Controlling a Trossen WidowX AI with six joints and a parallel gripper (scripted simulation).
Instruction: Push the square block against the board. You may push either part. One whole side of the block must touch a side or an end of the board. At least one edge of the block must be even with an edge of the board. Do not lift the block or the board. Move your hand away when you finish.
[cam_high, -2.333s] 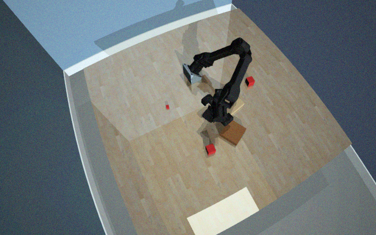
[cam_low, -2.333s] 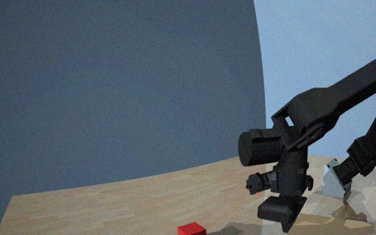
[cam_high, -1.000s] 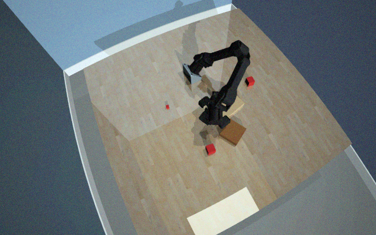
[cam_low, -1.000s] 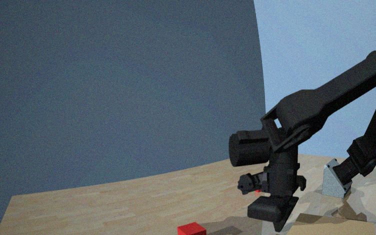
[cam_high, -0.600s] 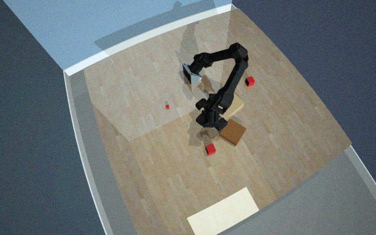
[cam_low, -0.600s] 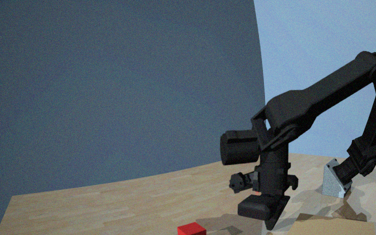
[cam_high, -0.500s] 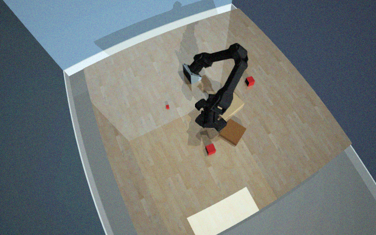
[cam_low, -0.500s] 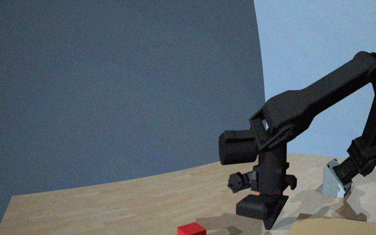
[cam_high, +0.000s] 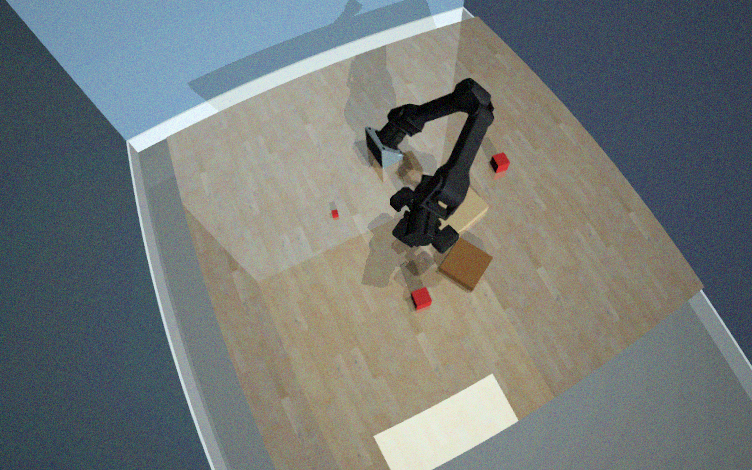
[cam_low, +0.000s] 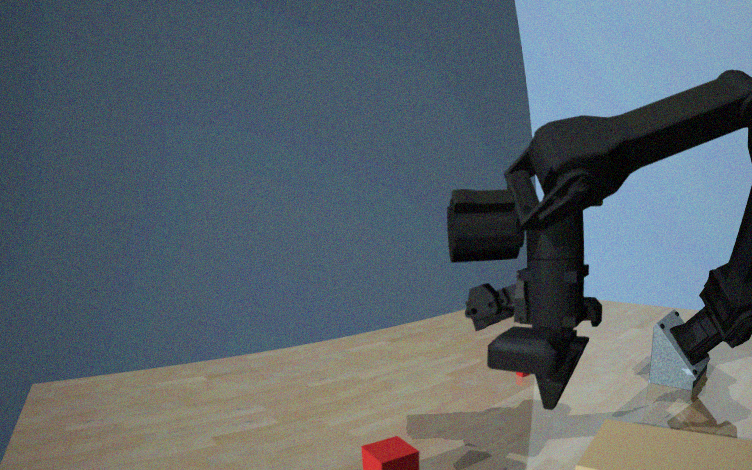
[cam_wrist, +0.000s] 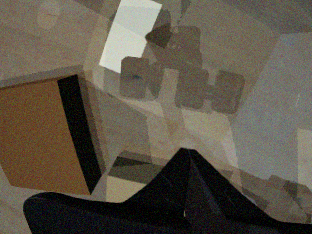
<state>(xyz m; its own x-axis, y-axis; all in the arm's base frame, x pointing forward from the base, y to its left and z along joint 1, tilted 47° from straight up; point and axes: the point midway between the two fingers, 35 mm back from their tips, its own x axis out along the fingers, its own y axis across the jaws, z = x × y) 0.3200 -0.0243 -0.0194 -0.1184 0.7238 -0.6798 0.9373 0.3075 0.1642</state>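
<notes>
The light tan board lies 12 cm to the left of my gripper tip, 4 cm below it and 4 cm behind it. The rest, counted from my gripper tip: brown square block (11 cm ahead, 8 cm to the left, 4 cm below); small red cube (19 cm to the right, 17 cm behind, 5 cm below).
</notes>
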